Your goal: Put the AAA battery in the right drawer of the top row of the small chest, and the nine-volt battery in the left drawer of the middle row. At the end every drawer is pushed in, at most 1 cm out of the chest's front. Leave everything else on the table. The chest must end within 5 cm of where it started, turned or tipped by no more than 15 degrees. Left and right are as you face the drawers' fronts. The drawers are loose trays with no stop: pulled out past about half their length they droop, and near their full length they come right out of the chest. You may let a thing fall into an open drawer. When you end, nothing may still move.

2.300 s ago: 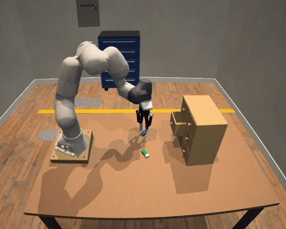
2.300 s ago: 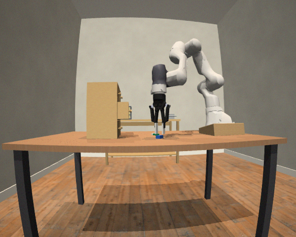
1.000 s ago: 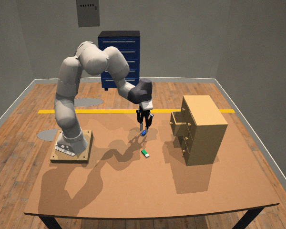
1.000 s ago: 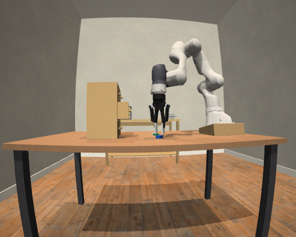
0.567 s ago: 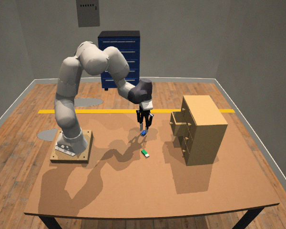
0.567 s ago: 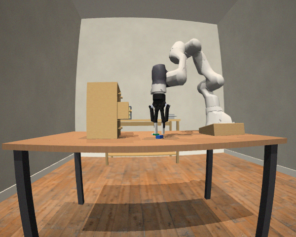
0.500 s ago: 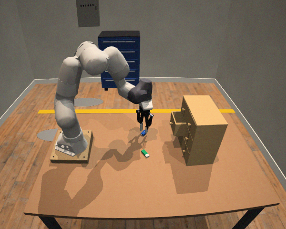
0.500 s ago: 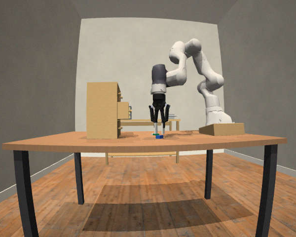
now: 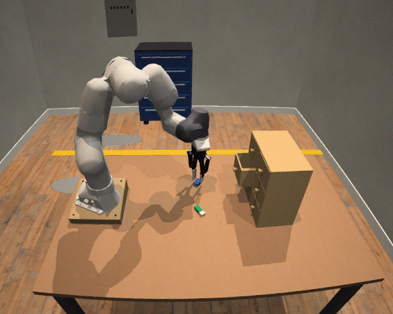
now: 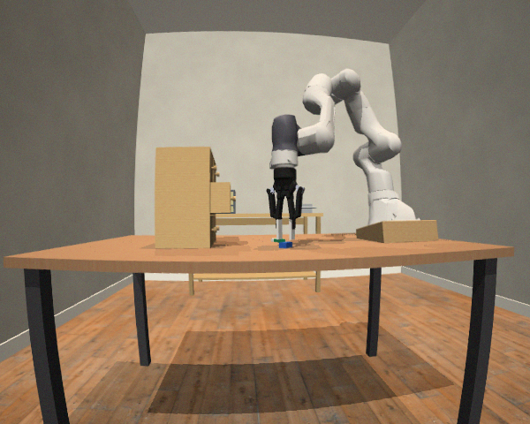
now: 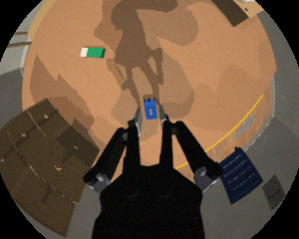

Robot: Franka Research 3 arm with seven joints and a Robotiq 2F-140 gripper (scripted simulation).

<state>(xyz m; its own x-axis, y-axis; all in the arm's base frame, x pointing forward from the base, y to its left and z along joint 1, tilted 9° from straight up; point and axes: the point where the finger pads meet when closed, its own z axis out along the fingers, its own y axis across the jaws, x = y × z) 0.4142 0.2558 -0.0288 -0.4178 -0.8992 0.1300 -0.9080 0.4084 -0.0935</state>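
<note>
Now: hand 5 cm above the blue nine-volt battery and 1 cm to the left of it. From my hand the other things lie so: thin black AAA battery (35 cm ahead, 18 cm above, 15 cm to the right); then green-and-white AAA battery (21 cm to the right, 5 cm below, 4 cm ahead).
</note>
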